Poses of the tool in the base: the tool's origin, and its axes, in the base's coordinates. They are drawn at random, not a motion.
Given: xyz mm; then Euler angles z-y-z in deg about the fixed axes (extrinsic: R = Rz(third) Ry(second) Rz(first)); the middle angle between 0 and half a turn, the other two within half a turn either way.
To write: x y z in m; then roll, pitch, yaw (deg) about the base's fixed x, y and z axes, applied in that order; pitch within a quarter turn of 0, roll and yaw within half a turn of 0. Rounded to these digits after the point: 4 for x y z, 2 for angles.
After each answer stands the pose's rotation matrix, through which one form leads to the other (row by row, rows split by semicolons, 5 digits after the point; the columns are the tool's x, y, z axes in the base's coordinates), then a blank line. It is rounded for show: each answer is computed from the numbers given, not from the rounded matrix.
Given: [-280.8 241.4 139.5 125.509 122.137 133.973]
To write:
[-0.2808 0.2414 0.1395 127.66 -29.46 -156.81]
-0.80035 0.11735 -0.58793; -0.34284 0.71491 0.60940; 0.49184 0.68930 -0.53195

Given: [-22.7 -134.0 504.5 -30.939 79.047 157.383]
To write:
[-0.0227 -0.1340 0.5045 -69.37 57.36 84.97]
0.04728 -0.42002 -0.90628; 0.53726 -0.75419 0.37756; -0.84209 -0.50476 0.19000

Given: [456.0 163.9 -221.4 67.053 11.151 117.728]
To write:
[0.4560 0.1639 -0.2214 10.29 4.32 -174.83]
-0.99310 0.07526 -0.08998; -0.08986 -0.98113 0.17119; -0.07540 0.17809 0.98112

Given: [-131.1 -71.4 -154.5 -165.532 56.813 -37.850]
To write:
[-0.1311 -0.0714 -0.1545 -20.91 -54.13 167.39]
-0.57181 -0.48615 0.66082; 0.12794 -0.84849 -0.51351; 0.81035 -0.20909 0.54737

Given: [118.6 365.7 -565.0 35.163 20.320 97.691]
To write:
[0.1186 0.3657 -0.5650 12.04 16.49 134.61]
-0.67332 -0.73789 -0.04647; 0.68267 -0.64462 0.34414; -0.28389 0.19999 0.93777

